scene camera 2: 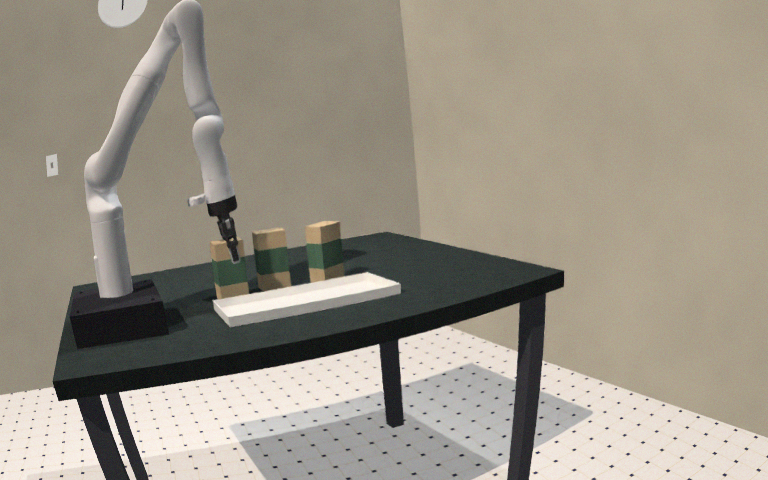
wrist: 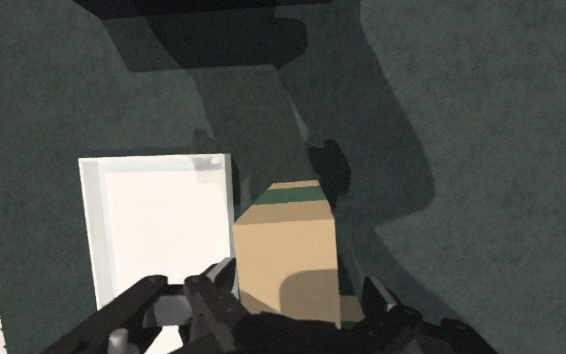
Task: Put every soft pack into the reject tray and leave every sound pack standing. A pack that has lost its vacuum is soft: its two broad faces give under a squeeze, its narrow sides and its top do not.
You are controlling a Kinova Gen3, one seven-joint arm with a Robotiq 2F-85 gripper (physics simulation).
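Here is my gripper (scene camera 2: 234,258), and the same camera gives me a white reject tray (scene camera 2: 301,299). The wrist view lets me see both as well: my gripper (wrist: 297,281) and the white reject tray (wrist: 172,215).
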